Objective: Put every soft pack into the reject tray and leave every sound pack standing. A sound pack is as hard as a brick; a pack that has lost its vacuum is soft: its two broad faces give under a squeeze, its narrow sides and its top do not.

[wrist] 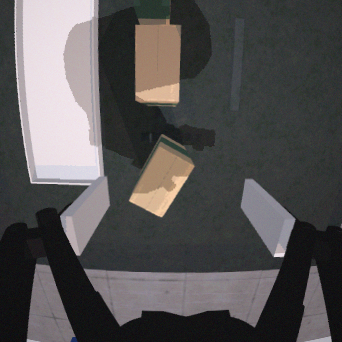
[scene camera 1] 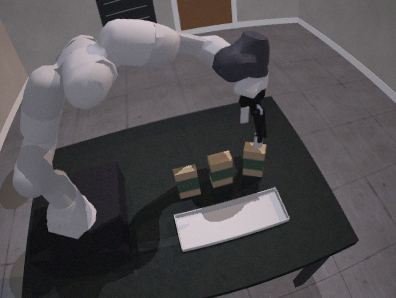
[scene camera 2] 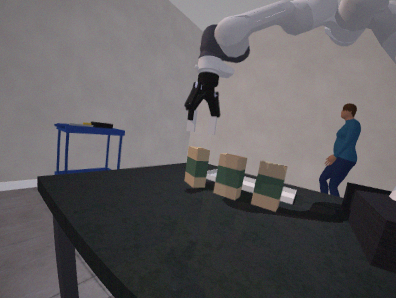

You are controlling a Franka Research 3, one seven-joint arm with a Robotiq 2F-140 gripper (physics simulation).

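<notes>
Three tan packs with green bands stand upright in a row. The far-right pack in the scene camera 1 view is the left one in the scene camera 2 view; in the wrist view this pack is turned at an angle to the fingers. The middle pack stands beside it. The third pack shows partly at the wrist view's top edge. My gripper is open and empty, above the first pack. The white reject tray holds no pack.
The dark table carries the packs and the tray. A dark block is under the arm's base. A blue cart and a person are beyond the table.
</notes>
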